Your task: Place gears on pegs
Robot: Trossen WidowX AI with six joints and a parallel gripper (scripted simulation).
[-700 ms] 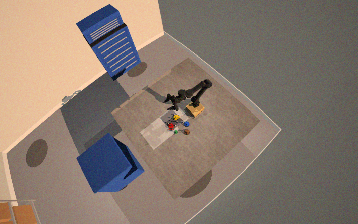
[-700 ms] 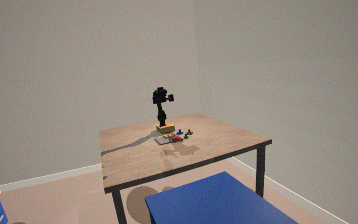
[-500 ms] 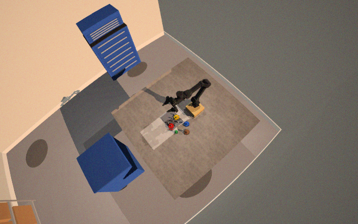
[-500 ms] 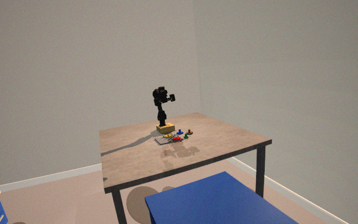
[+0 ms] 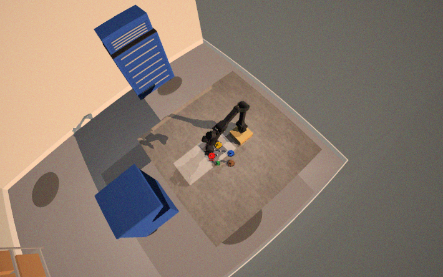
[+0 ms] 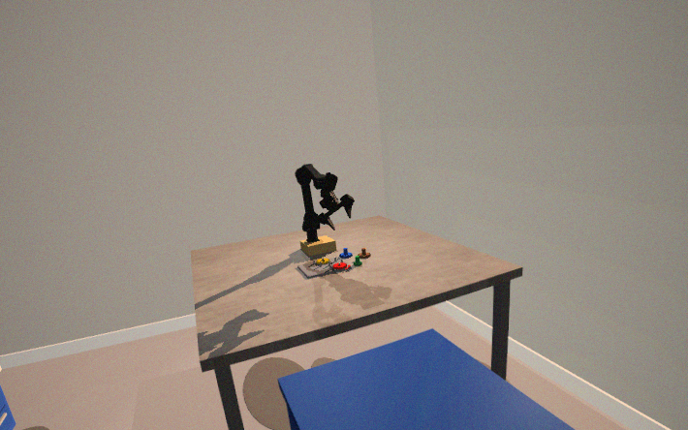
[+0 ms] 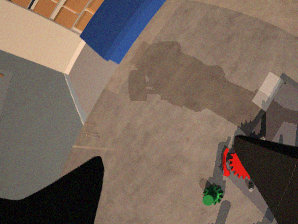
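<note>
The green gear is 20 cm below my gripper tip, 7 cm to the left of it and 6 cm behind it. Also, from my gripper tip: red gear: 20 cm below, 4 cm behind, 2 cm to the right; yellow gear: 20 cm below, 14 cm behind, 8 cm to the right; brown gear: 20 cm below, 16 cm behind, 13 cm to the left.
</note>
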